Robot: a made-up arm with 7 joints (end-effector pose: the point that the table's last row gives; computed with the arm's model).
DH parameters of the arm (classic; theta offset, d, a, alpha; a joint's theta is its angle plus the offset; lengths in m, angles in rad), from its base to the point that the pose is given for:
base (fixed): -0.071 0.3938 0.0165 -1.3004
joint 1: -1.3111 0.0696 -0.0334 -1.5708
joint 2: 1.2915 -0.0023 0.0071 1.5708
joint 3: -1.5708 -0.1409 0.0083 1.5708
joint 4: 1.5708 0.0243 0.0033 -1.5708
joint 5: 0 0.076 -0.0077 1.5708
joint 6: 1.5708 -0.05 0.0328 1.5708
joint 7: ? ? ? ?
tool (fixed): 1.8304 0.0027 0 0
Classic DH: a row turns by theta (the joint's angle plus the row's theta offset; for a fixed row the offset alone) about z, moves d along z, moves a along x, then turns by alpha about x.
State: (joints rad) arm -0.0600 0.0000 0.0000 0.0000 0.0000 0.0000 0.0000
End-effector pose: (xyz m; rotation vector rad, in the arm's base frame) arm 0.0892 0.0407 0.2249 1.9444 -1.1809 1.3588
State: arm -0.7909 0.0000 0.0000 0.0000 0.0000 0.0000 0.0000
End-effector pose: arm 0.1865 0.0094 0.3128 1.2877 -1.5658 2.0075
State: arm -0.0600 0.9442 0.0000 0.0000 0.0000 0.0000 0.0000
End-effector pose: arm 0.0973 0.1667 0.2551 -2.1213 2.0290 -0.7088
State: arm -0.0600 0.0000 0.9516 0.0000 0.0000 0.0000 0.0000
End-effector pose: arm 0.0677 0.1375 0.2290 -2.5536 0.3243 -1.5458
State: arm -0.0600 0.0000 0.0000 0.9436 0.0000 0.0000 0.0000
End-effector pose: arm 0.0270 0.0415 0.1424 2.1694 -0.7035 0.2923
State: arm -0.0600 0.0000 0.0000 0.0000 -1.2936 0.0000 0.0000
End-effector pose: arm 0.0991 0.0755 0.2725 1.1274 0.0793 1.5858
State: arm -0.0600 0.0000 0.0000 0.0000 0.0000 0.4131 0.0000
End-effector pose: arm 0.0856 0.0407 0.2096 2.0952 -0.9841 0.8895
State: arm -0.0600 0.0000 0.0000 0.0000 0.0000 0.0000 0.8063
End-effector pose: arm 0.0876 0.0441 0.2252 -2.6027 0.4985 -1.6082
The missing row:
joint 7: 0.6435 0.0071 0.0041 1.8596
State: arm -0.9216 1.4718 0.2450 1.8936 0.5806 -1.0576 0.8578
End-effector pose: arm 0.1094 0.2835 0.3265 -1.5891 0.6203 -0.7182
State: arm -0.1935 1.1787 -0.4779 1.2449 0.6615 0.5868 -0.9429
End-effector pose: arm 0.0055 0.3140 0.2781 2.0772 -0.2005 -1.7649
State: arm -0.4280 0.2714 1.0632 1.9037 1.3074 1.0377 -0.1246
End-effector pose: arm -0.0234 0.0741 0.1417 1.7249 -0.0829 -1.3593
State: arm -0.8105 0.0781 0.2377 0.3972 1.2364 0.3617 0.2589
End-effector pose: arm 0.2194 0.0896 0.2266 -1.9784 1.2725 -0.5891
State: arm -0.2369 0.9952 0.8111 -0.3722 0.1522 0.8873 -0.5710
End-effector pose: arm 0.1138 0.2118 0.3457 -2.4407 1.2619 -0.8870
